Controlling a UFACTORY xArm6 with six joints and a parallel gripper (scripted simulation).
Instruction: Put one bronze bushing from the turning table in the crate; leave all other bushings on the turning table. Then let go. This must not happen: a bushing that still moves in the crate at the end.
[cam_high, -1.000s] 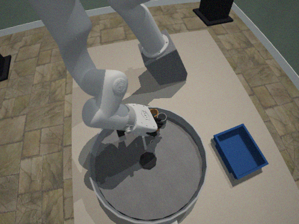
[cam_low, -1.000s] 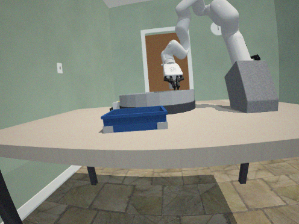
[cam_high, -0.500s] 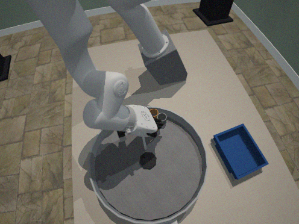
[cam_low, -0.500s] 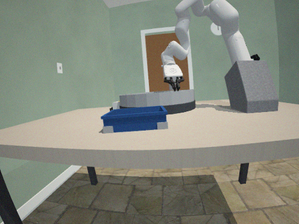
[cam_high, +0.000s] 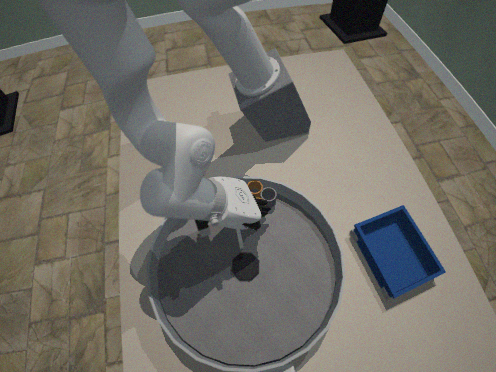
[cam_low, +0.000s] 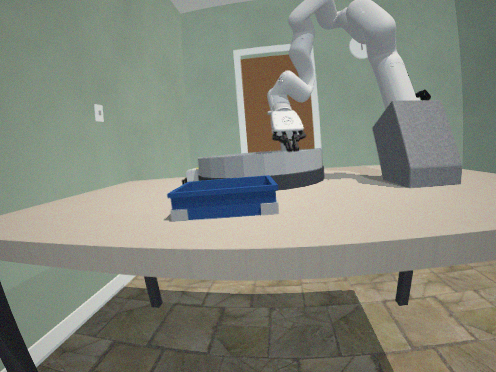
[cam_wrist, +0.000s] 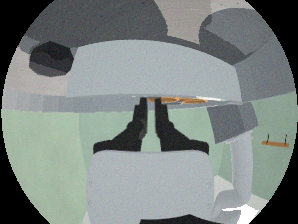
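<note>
The blue crate is 29 cm to the left of my hand, 19 cm ahead of it and 8 cm below it. From my hand the other things lie so: grey turning table 10 cm ahead, 7 cm to the right, 6 cm below.
</note>
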